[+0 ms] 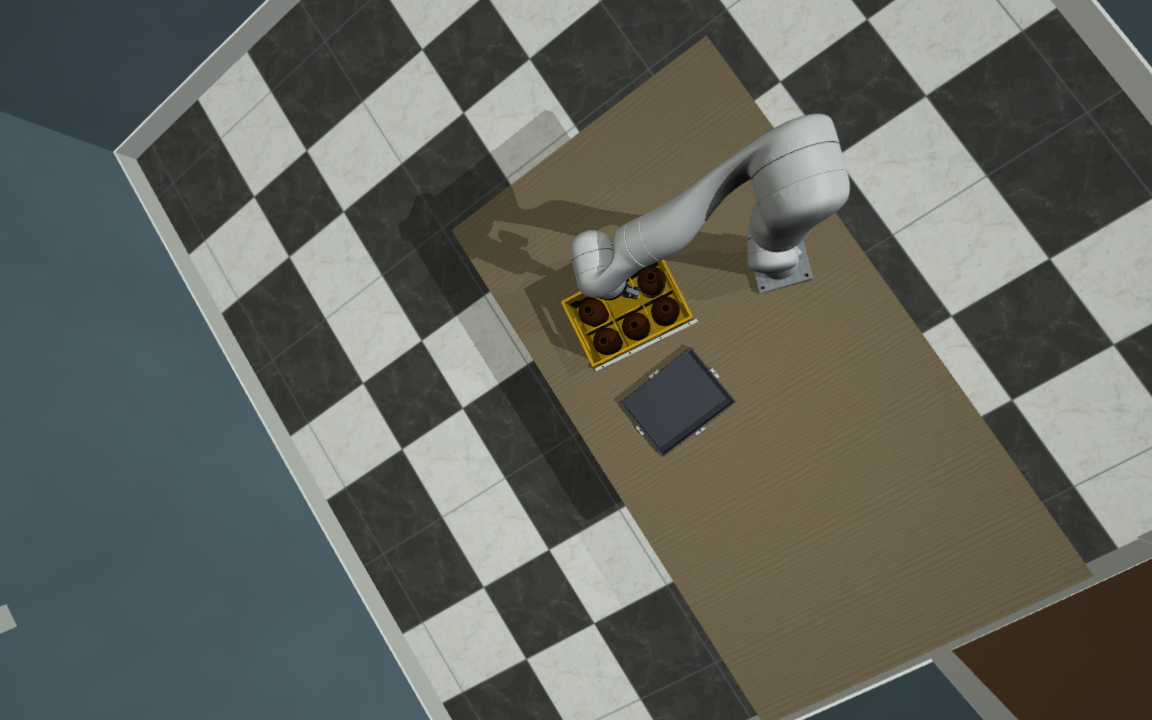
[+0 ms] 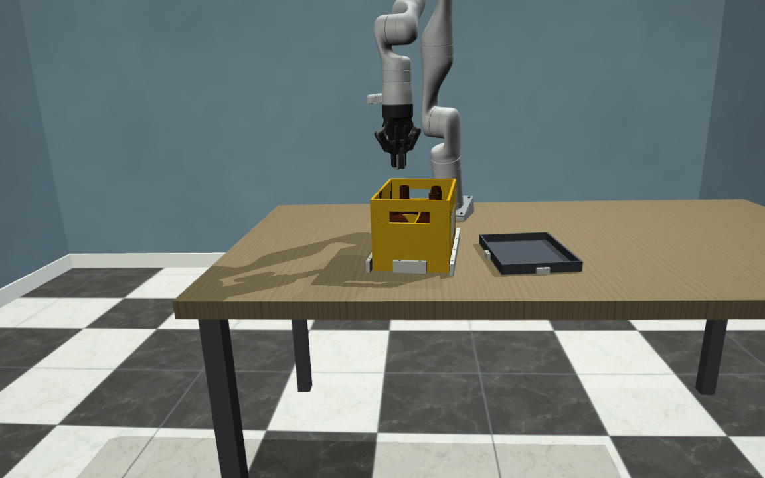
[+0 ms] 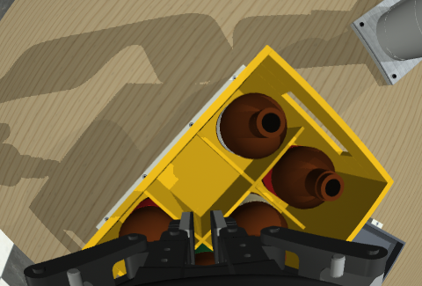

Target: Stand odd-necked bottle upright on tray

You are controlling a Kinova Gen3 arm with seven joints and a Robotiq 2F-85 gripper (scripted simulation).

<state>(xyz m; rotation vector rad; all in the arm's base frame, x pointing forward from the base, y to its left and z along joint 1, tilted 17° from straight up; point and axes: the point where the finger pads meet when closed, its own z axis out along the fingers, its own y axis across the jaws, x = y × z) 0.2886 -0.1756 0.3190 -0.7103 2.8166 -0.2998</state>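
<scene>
Right now my hand is 1 cm short of the yellow crate, 4 cm to the right of it and 16 cm above it. Also, from my hand: brown bottle (6 cm behind, 11 cm to the left, 16 cm below); dark tray (9 cm ahead, 31 cm to the left, 23 cm below).
</scene>
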